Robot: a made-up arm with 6 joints.
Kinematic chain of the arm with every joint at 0, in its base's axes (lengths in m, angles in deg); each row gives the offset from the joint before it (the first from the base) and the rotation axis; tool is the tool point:
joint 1: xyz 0 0 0.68 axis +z
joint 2: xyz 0.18 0 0 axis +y
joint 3: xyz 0 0 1.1 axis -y
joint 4: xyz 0 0 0.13 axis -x
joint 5: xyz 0.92 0 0 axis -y
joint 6: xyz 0.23 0 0 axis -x
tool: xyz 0 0 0
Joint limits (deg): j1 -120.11..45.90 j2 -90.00..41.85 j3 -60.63..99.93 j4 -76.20..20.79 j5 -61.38..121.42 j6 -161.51..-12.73
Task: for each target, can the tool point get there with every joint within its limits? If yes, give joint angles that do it. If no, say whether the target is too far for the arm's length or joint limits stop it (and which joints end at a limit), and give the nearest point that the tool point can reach.
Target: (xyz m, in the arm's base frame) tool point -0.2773 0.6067 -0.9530
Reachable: no: joint limits stop it (at a limit: joint 1, joint 2, joint 3) | nearest point 0.4727 0.6049 0.3728 | short by 1.523 m
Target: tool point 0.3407 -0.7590 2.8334
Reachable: yes | joints -67.64 13.34 77.44 -60.76 -7.55 -76.77
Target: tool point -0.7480 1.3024 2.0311
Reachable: yes | joints -60.47 -68.62 45.81 -6.75 19.37 -140.33
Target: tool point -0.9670 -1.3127 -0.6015
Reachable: no: joint limits stop it (at a limit: joint 1, joint 2, joint 3) | nearest point -1.1913 -1.2992 0.1724 | short by 0.806 m
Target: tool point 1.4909 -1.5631 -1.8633
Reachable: no: too far | nearest point 0.9088 -0.9528 0.4125 | short by 2.427 m
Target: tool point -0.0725 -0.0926 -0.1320
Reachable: no: joint limits stop it (at a limit: joint 1, joint 2, joint 3) | nearest point -0.3429 -0.5839 0.4128 | short by 0.782 m
